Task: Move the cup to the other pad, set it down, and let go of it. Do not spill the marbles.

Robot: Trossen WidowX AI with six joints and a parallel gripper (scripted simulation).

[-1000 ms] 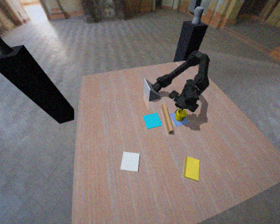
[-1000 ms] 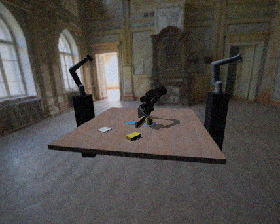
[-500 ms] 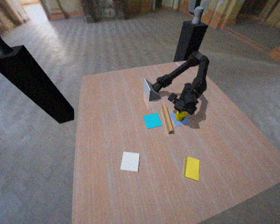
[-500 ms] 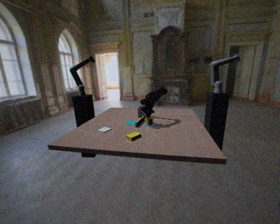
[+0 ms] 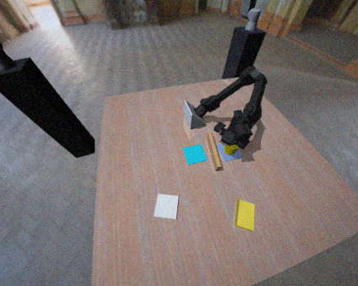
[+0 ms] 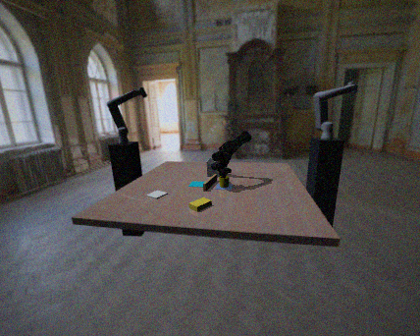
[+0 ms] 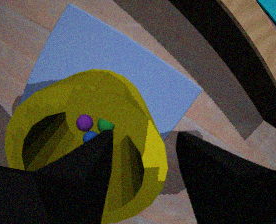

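Now: the yellow cup 2 cm ahead of my gripper tip, 1 cm to the left of it and 1 cm below it. The rest, counted from my gripper tip: low wooden bar (8 cm to the right, 3 cm below); then white pad (42 cm to the right, 19 cm ahead, 4 cm below); then cyan pad (18 cm to the right, 5 cm below, 3 cm behind).
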